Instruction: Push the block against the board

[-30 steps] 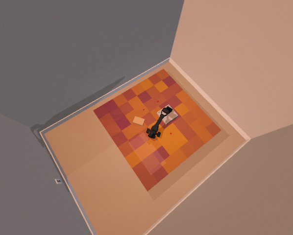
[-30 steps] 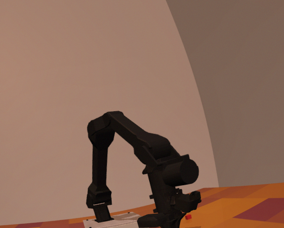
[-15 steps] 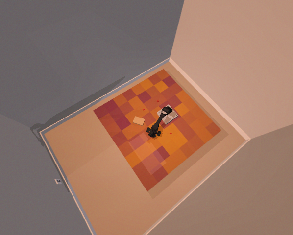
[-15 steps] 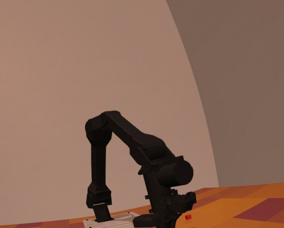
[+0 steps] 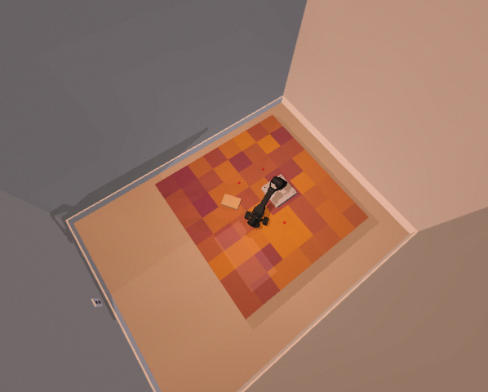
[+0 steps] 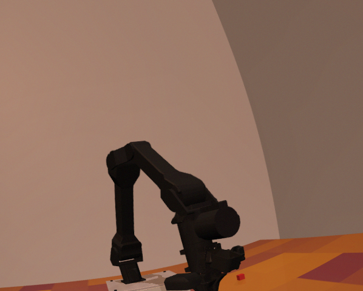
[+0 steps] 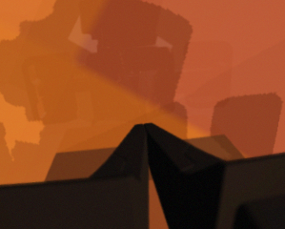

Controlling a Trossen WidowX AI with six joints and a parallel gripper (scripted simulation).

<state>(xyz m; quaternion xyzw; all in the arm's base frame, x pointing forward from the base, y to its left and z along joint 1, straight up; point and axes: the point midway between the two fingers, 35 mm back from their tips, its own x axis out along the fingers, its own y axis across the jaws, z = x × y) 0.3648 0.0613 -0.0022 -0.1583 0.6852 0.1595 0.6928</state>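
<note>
Now: gripper tip 60 mm past the square block and 30 mm to the left of it. Also, from my gripper tip: tan board 20 mm ahead, 260 mm to the right.
</note>
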